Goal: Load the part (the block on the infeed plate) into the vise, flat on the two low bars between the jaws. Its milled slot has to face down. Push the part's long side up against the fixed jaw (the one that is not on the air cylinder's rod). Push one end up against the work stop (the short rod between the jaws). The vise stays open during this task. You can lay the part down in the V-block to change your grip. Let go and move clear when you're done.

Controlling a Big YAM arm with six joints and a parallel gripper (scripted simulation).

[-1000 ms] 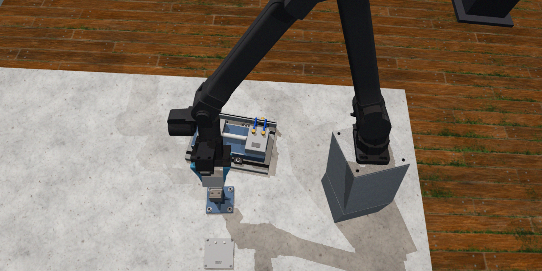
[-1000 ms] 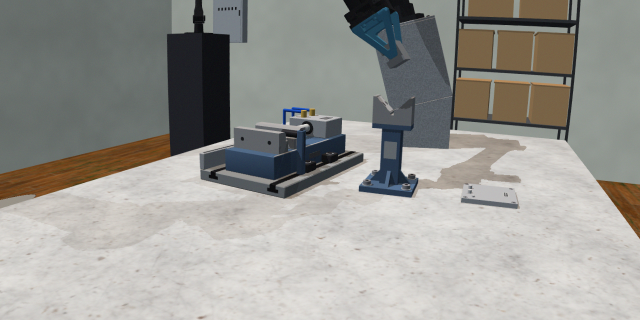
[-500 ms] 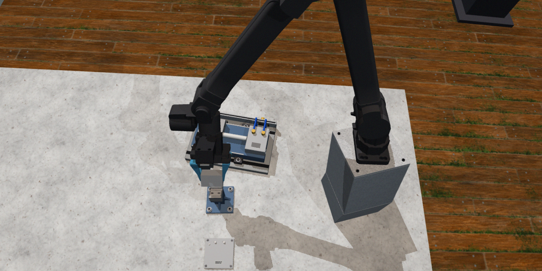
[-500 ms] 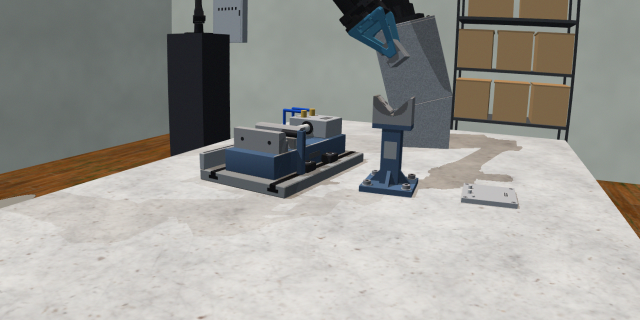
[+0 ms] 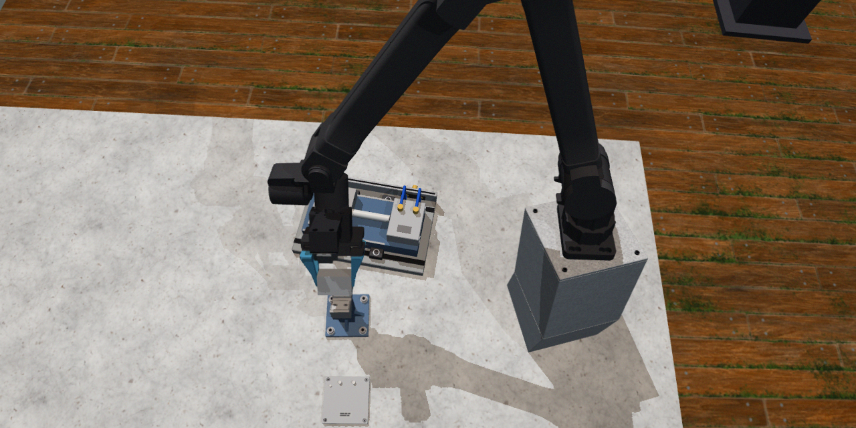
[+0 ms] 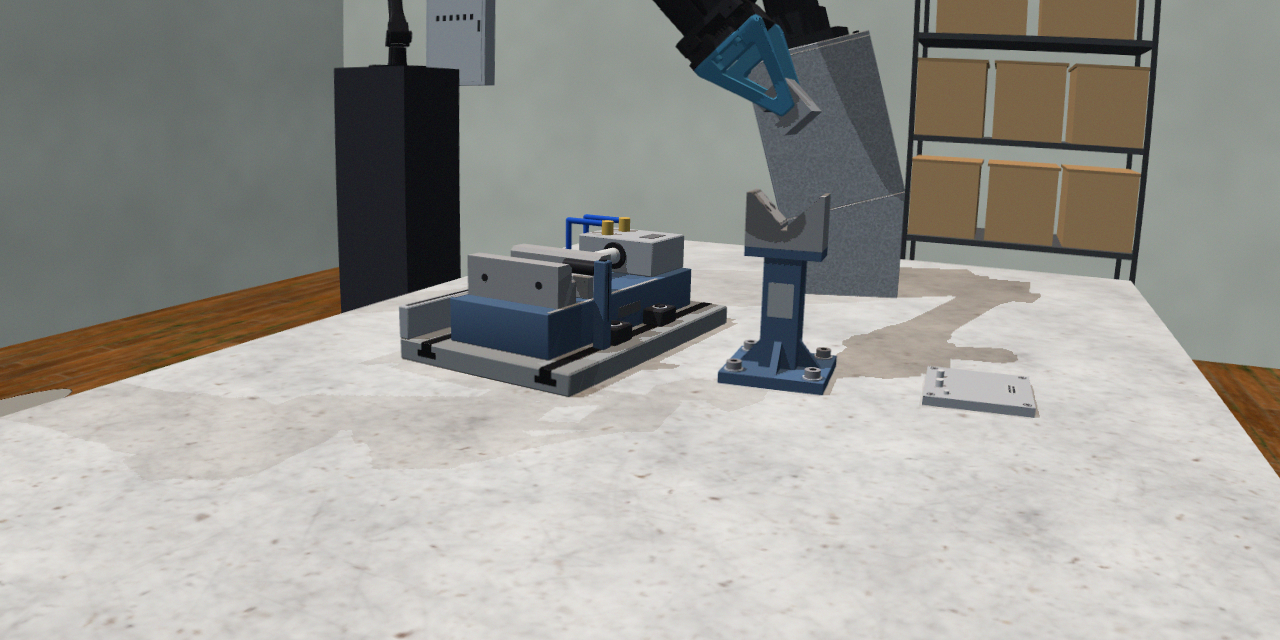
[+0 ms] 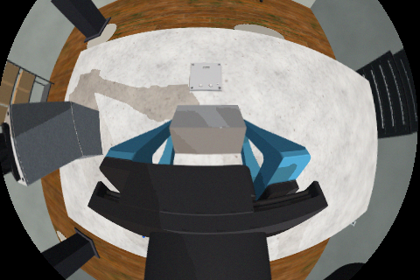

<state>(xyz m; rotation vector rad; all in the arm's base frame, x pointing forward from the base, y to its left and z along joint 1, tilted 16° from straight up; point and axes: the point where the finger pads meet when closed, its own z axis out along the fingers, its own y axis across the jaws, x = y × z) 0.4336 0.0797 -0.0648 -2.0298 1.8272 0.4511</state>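
Now: hand 1 cm above the grey part. Round my hand: V-block post: 18 cm below; work stop: 16 cm to the right, 15 cm below, 6 cm ahead; blue work-stop post: 18 cm below, 14 cm to the right, 6 cm ahead.
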